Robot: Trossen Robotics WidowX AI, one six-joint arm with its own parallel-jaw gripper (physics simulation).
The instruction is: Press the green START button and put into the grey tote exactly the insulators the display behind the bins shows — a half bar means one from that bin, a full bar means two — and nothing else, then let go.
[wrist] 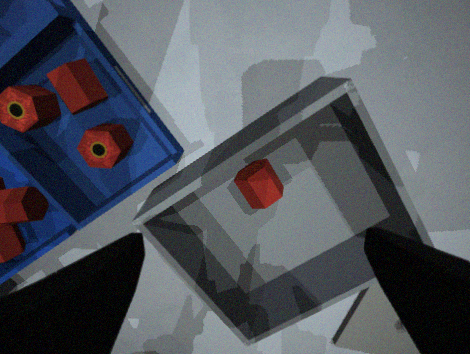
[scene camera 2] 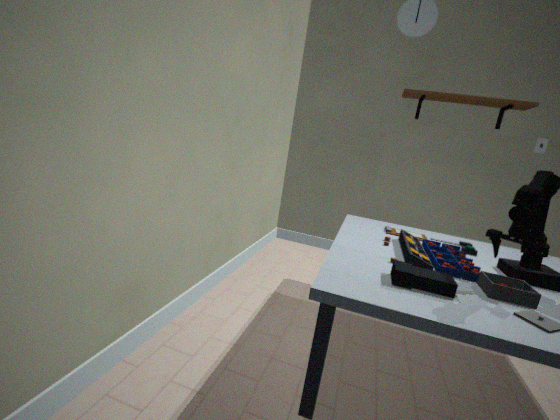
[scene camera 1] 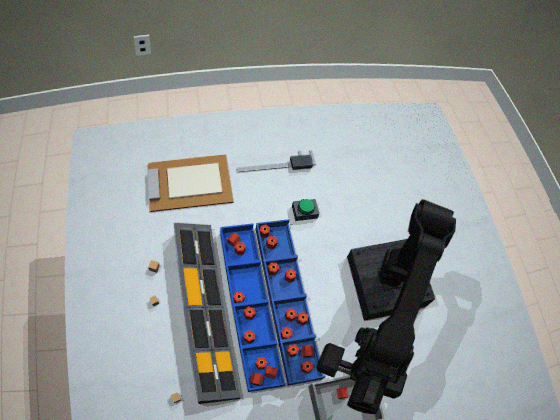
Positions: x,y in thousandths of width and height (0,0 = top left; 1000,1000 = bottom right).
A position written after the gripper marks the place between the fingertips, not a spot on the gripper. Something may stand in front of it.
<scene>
The gripper (scene camera 1: 628,904) is open and holds nothing. Further things: a display panel (scene camera 1: 392,944), a grey tote (scene camera 2: 928,696) and a brown board with pad (scene camera 1: 360,432).
The gripper is seen too in the wrist view (wrist: 544,682) and in scene camera 2 (scene camera 2: 908,625). The grey tote also shows in the wrist view (wrist: 554,764).
</scene>
